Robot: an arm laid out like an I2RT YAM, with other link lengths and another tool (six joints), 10 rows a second.
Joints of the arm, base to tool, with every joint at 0 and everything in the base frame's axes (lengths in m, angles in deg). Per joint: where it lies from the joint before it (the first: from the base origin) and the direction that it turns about. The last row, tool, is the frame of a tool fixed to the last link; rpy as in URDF.
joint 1: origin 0 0 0.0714 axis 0 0 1
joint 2: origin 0.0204 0.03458 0.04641 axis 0 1 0
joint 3: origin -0.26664 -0.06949 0 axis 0 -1 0
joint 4: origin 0.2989 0.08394 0.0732 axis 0 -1 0
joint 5: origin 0.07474 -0.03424 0.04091 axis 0 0 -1
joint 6: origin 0.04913 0 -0.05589 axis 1 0 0
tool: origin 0.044 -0.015 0.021 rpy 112.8 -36.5 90
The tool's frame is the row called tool.
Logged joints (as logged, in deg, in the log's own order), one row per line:
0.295, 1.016, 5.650, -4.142, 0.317, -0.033
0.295, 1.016, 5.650, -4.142, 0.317, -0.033
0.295, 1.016, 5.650, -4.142, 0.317, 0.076
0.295, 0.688, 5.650, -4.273, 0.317, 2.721
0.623, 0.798, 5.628, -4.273, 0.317, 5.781
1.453, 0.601, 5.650, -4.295, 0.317, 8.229
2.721, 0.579, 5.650, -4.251, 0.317, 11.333
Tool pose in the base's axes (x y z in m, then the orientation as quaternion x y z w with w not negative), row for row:
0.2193, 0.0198, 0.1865, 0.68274, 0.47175, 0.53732, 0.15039
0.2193, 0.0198, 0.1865, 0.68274, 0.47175, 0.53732, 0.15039
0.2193, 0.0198, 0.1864, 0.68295, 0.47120, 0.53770, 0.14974
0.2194, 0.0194, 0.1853, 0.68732, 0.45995, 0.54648, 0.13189
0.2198, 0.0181, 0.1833, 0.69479, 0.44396, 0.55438, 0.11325
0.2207, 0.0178, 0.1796, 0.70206, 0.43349, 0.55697, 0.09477
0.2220, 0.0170, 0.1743, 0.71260, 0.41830, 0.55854, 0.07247
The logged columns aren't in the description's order. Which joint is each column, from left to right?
Columns, left to right: joint 2, joint 5, joint 1, joint 4, joint 3, joint 6.
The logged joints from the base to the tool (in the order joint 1, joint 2, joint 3, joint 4, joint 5, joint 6), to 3 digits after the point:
5.650, 0.295, 0.317, -4.142, 1.016, -0.033
5.650, 0.295, 0.317, -4.142, 1.016, -0.033
5.650, 0.295, 0.317, -4.142, 1.016, 0.076
5.650, 0.295, 0.317, -4.273, 0.688, 2.721
5.628, 0.623, 0.317, -4.273, 0.798, 5.781
5.650, 1.453, 0.317, -4.295, 0.601, 8.229
5.650, 2.721, 0.317, -4.251, 0.579, 11.333

